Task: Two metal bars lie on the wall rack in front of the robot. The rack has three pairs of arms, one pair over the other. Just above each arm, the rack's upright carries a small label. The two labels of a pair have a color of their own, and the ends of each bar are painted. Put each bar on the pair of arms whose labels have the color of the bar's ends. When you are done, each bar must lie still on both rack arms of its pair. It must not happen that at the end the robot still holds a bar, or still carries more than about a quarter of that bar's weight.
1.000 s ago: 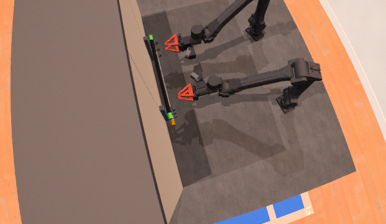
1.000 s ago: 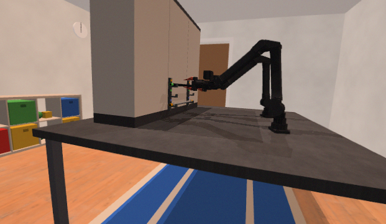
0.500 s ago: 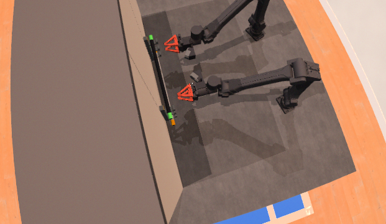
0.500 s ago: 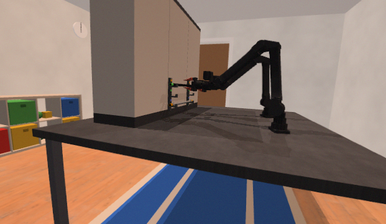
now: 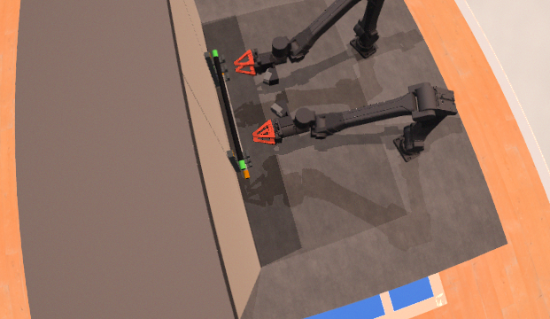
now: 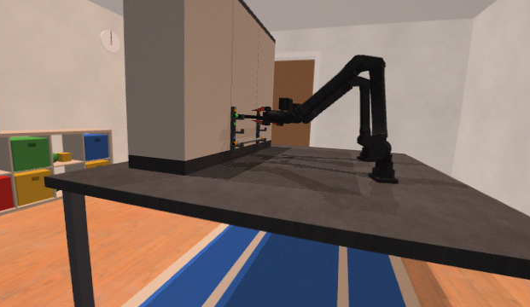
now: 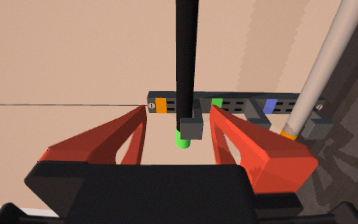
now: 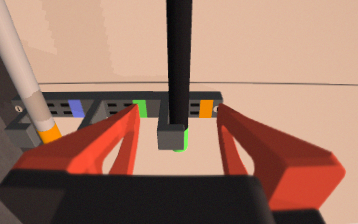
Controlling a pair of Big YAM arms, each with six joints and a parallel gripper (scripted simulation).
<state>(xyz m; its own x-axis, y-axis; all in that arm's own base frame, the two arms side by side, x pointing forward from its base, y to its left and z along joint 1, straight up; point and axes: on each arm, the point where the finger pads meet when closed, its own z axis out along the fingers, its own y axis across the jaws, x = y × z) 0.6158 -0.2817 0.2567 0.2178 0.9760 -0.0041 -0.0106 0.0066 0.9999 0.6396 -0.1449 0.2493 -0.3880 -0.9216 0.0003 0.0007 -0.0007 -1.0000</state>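
Now: the black bar 150 mm to the right of my left hand, 70 mm ahead of it and 10 mm below it. The rest, counted from my left hand: beige wall unit (260 mm ahead, 190 mm above, 140 mm to the right); then silver bar (160 mm below, 150 mm to the right, 70 mm ahead).
The black bar is 80 mm ahead of my right hand and 150 mm to the left of it. Round my right hand: beige wall unit 270 mm ahead, 160 mm to the left, 200 mm above; then silver bar 70 mm ahead, 160 mm to the left, 150 mm below.
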